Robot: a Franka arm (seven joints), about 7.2 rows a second.
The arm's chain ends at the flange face. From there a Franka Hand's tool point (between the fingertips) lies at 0.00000 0.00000 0.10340 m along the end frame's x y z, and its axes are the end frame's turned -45 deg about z.
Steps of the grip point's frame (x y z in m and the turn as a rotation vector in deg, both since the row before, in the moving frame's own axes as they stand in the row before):
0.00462 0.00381 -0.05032 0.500 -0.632 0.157
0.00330 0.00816 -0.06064 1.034 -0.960 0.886
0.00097 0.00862 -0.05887 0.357 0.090 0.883
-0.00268 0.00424 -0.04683 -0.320 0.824 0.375
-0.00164 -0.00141 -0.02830 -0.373 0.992 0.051
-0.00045 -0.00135 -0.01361 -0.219 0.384 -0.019
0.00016 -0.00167 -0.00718 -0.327 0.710 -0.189
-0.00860 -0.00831 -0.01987 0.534 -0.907 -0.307
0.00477 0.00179 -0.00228 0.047 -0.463 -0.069
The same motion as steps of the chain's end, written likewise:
0.00741 -0.00074 -0.05031 -0.093 -0.800 0.157
0.01065 0.00355 -0.06061 0.052 -1.410 0.886
0.00712 0.00598 -0.05887 0.316 -0.189 0.883
-0.00036 0.00553 -0.04682 0.356 0.809 0.375
-0.00390 0.00095 -0.02828 0.438 0.965 0.051
-0.00204 -0.00043 -0.01361 0.117 0.426 -0.019
-0.00239 -0.00080 -0.00717 0.271 0.733 -0.189
-0.01012 -0.00028 -0.01985 -0.264 -1.019 -0.307
0.00529 -0.00264 -0.00228 -0.294 -0.361 -0.069

